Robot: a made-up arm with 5 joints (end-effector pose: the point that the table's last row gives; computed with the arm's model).
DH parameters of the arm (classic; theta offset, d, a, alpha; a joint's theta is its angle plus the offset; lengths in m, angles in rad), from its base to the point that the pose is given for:
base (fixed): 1.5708 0.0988 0 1.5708
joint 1: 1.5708 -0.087 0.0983 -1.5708
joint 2: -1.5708 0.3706 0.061 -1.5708
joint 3: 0 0.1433 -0.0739 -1.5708
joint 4: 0 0.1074 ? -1.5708
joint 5: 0.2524 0 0.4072 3.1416
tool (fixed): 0.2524 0.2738 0 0
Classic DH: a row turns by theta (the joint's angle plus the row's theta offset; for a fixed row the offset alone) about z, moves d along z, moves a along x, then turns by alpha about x.
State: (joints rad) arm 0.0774 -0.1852 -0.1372 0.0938 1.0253
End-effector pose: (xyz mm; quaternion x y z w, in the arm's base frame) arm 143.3 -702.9 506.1 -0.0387 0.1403 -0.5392 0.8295
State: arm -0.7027 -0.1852 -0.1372 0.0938 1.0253
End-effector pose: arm 143.3 -213.2 882.7 -0.3512 -0.0753 -0.5521 0.7525
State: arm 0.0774 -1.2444 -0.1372 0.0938 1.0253
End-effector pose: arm 341.5 -673.1 121.6 -0.3105 0.5374 -0.4135 0.6662
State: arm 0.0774 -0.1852 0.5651 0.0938 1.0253
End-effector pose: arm 310.0 -566.5 485.3 -0.0170 0.1312 -0.2188 0.9668
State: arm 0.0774 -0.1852 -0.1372 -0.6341 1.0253
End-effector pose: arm -60.2 -681.4 624.3 0.1167 -0.1862 -0.5395 0.8128
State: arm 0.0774 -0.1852 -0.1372 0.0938 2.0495
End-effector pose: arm -216.0 -572.5 620.9 -0.1025 0.1033 -0.8765 0.4589
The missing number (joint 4, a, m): 0.07
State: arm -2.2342 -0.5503 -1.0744 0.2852 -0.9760
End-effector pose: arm 552.1 360.6 464.8 -0.7917 0.0771 -0.3402 0.5014
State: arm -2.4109 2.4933 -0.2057 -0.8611 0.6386
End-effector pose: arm -391.1 161.0 760.2 0.2506 -0.3585 0.8432 0.3126
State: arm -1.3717 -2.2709 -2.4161 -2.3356 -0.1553
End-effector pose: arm -218.0 -511.9 18.9 0.7303 -0.4451 -0.4767 0.2034
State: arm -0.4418 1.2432 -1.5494 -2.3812 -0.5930
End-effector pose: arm -237.1 399.8 415.7 0.5514 0.6745 0.4773 0.1148
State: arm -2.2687 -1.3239 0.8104 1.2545 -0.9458
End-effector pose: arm -217.3 -20.9 -19.6 0.1317 0.7529 -0.5092 0.3957
